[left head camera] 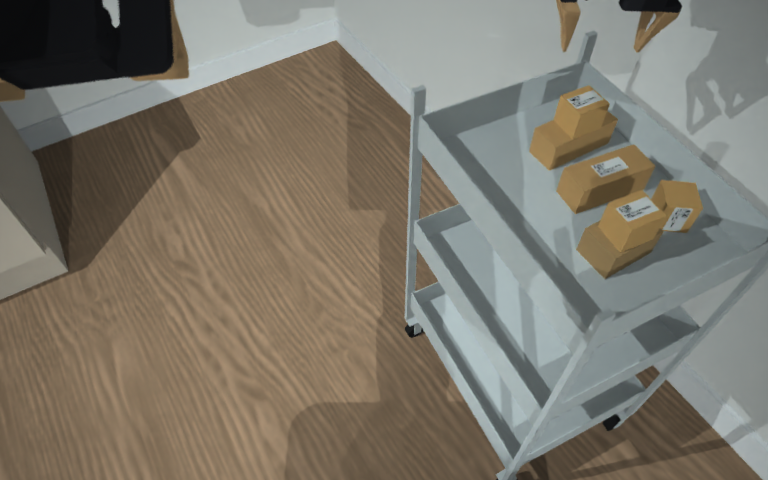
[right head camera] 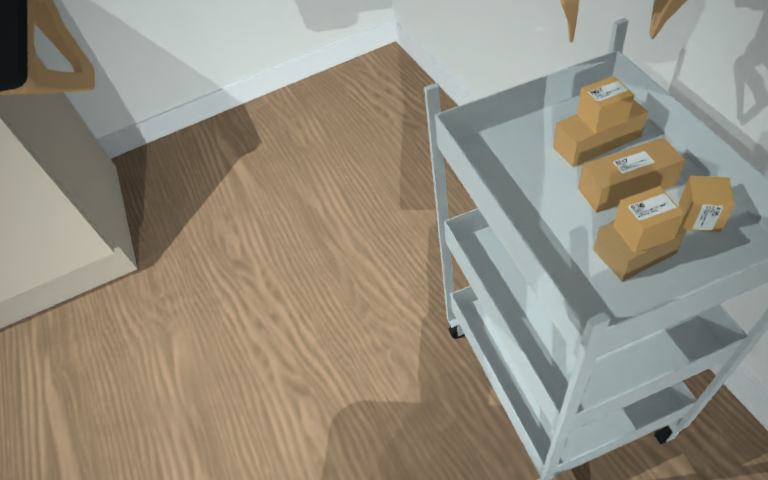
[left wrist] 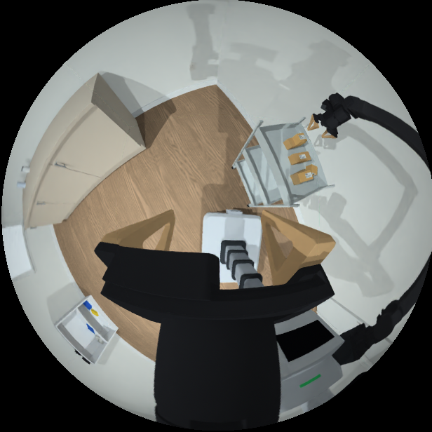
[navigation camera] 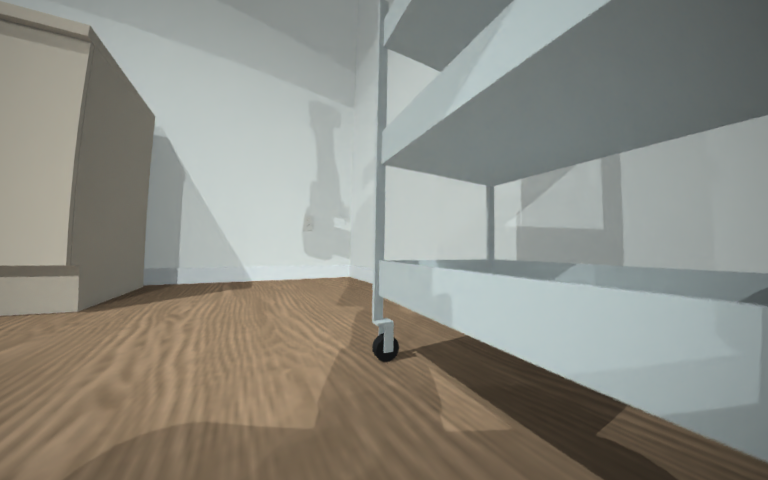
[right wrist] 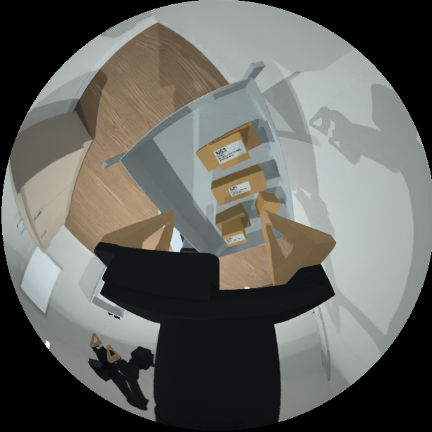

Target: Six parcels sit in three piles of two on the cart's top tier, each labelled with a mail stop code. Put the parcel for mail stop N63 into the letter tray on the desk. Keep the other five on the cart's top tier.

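Frame: origin at the left arm's base, x ahead, y left, z up, level; centimetres.
Where they show: left gripper, fingertip midpoint: (left head camera: 103, 77) (right head camera: 26, 91); right gripper, fingertip midpoint: (left head camera: 599, 49) (right head camera: 610, 38).
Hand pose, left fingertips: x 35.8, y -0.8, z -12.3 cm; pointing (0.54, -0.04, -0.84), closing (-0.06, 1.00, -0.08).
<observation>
Each offset is from my left fingertips to the top centre of the thing. "spot": to the spot under its first point.
The N63 parcel @[dy -46.6, dx +43.2, dz -37.0 cm] (left head camera: 581, 117) (right head camera: 604, 111) (right wrist: 232, 151) lies label up on a longer parcel @[dy -46.6, dx +43.4, dz -42.0 cm] (left head camera: 566, 146) (right head camera: 591, 138) on the top tier of the grey cart @[spot: dy -20.8, dx +43.6, dz -55.5 cm] (left head camera: 414, 181) (right head camera: 440, 169). A long parcel @[dy -49.5, dx +33.6, dz -42.0 cm] (left head camera: 608, 178) (right head camera: 634, 171) lies in the middle. A small parcel @[dy -58.4, dx +27.7, dz -41.6 cm] (left head camera: 677, 202) (right head camera: 707, 198) sits beside the near pile, its label on its side. In that pile, one parcel @[dy -48.7, dx +21.2, dz -37.2 cm] (left head camera: 629, 226) rests on another @[dy -48.7, dx +21.7, dz -42.2 cm] (left head camera: 603, 254). My right gripper (left head camera: 601, 49) (right head camera: 612, 39) (left wrist: 314, 132) (right wrist: 217, 214) is open and empty above the cart's far end. My left gripper (left wrist: 217, 214) (right wrist: 100, 338) is open and empty, away from the cart. The letter tray is not identifiable.
A beige cabinet (left head camera: 25, 226) (left wrist: 80, 155) (navigation camera: 39, 141) stands at the left. Walls meet in a corner behind the cart, one close along its far side. A white compartmented container (left wrist: 85, 327) with blue and yellow items shows at lower left in the left wrist view.
</observation>
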